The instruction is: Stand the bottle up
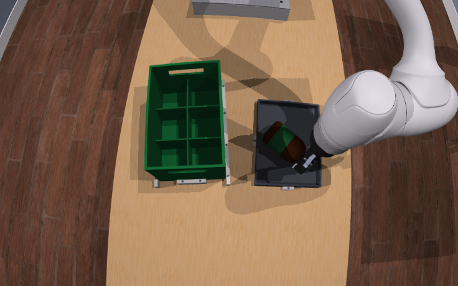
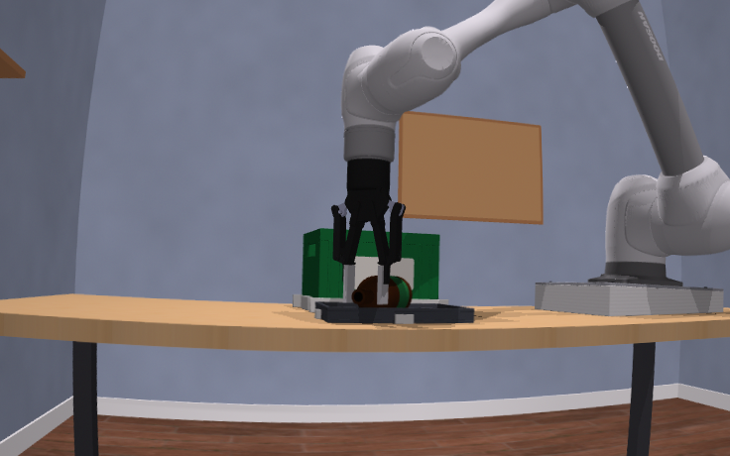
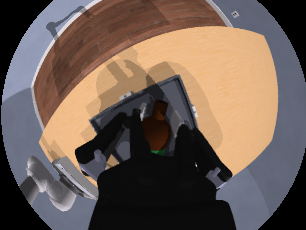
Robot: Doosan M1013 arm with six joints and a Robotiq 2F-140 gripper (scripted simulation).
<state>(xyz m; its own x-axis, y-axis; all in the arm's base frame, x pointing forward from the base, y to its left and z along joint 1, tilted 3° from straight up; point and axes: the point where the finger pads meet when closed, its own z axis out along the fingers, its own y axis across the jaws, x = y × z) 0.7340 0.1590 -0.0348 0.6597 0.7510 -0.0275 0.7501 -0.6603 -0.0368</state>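
The brown bottle is 3 cm behind my hand, 4 cm to the right of it and 2 cm below it. Round my hand: dark tray: 6 cm behind, 4 cm to the right, 5 cm below; then green crate: 9 cm behind, 32 cm to the right, 2 cm above.
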